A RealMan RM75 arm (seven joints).
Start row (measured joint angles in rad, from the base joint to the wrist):
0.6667, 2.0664, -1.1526, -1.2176, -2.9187, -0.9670, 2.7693
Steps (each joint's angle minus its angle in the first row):
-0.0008, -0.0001, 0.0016, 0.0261, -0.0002, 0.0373, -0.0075
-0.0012, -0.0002, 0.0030, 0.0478, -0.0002, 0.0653, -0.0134
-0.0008, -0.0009, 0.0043, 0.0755, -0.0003, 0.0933, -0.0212
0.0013, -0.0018, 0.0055, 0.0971, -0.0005, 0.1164, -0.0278
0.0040, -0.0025, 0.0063, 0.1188, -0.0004, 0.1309, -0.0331
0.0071, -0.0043, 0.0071, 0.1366, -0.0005, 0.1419, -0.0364
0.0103, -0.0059, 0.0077, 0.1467, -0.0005, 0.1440, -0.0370
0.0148, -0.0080, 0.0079, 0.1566, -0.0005, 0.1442, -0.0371
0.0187, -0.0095, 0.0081, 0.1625, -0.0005, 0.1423, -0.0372
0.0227, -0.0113, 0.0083, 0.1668, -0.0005, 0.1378, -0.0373
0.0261, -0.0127, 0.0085, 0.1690, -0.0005, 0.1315, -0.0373
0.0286, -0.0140, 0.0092, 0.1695, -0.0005, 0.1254, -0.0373
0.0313, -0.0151, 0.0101, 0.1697, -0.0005, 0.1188, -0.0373
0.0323, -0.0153, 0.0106, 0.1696, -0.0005, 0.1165, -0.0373
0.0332, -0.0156, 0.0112, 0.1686, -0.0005, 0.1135, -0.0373
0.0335, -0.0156, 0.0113, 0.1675, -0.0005, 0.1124, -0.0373
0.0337, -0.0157, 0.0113, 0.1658, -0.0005, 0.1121, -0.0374
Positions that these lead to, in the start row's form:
0.6659, 2.0663, -1.1510, -1.1915, -2.9189, -0.9297, 2.7618
0.6655, 2.0662, -1.1496, -1.1698, -2.9189, -0.9017, 2.7559
0.6659, 2.0655, -1.1483, -1.1421, -2.9190, -0.8737, 2.7481
0.6680, 2.0646, -1.1471, -1.1205, -2.9192, -0.8506, 2.7415
0.6707, 2.0639, -1.1463, -1.0988, -2.9191, -0.8361, 2.7362
0.6738, 2.0621, -1.1455, -1.0810, -2.9192, -0.8251, 2.7329
0.6770, 2.0605, -1.1449, -1.0709, -2.9192, -0.8230, 2.7323
0.6815, 2.0584, -1.1447, -1.0610, -2.9192, -0.8228, 2.7322
0.6854, 2.0569, -1.1445, -1.0551, -2.9192, -0.8247, 2.7321
0.6894, 2.0551, -1.1443, -1.0508, -2.9192, -0.8292, 2.7320
0.6928, 2.0537, -1.1441, -1.0486, -2.9192, -0.8355, 2.7320
0.6953, 2.0524, -1.1434, -1.0481, -2.9192, -0.8416, 2.7320
0.6980, 2.0513, -1.1425, -1.0479, -2.9192, -0.8482, 2.7320
0.6990, 2.0511, -1.1420, -1.0480, -2.9192, -0.8505, 2.7320
0.6999, 2.0508, -1.1414, -1.0490, -2.9192, -0.8535, 2.7320
0.7002, 2.0508, -1.1413, -1.0501, -2.9192, -0.8546, 2.7320
0.7004, 2.0507, -1.1413, -1.0518, -2.9192, -0.8549, 2.7319

